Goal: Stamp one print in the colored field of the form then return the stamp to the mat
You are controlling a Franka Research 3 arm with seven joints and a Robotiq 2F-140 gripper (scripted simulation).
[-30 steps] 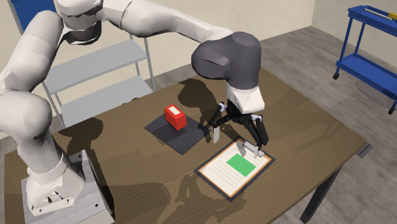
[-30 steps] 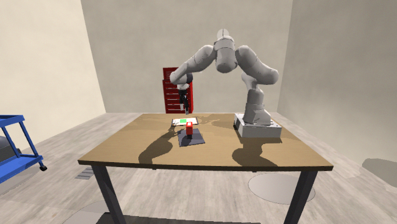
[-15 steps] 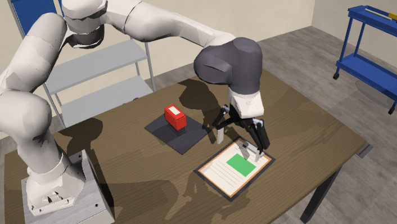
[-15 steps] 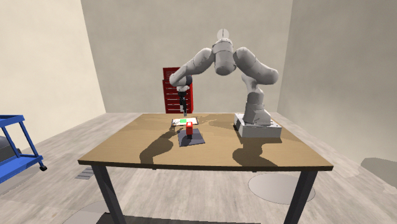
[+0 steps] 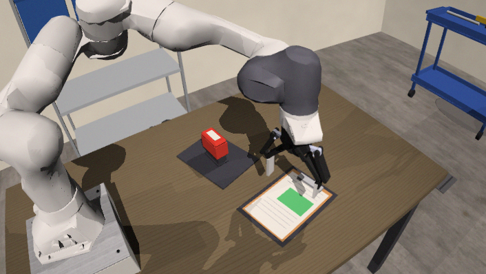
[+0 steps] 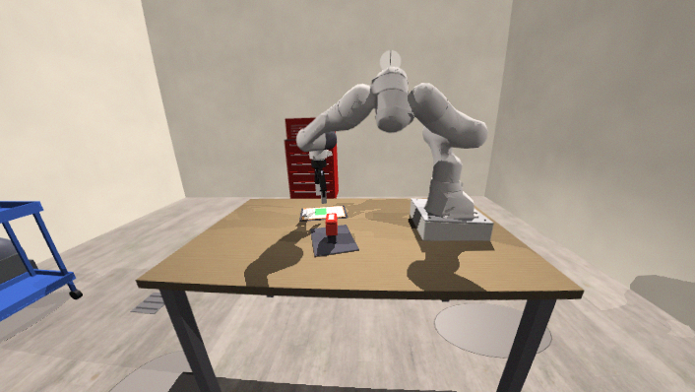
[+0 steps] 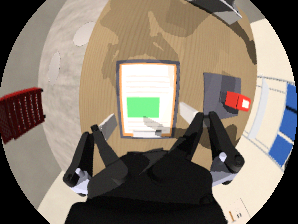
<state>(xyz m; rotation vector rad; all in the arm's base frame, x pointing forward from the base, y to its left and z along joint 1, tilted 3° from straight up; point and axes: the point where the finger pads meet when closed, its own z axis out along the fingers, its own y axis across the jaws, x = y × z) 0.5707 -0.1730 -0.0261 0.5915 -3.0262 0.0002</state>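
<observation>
Right now the red stamp is 10 cm behind my hand, 29 cm to the left of it and 4 cm below it. From my hand the other things lie so: dark grey mat (10 cm behind, 29 cm to the left, 9 cm below); form (1 cm ahead, 9 cm below).
</observation>
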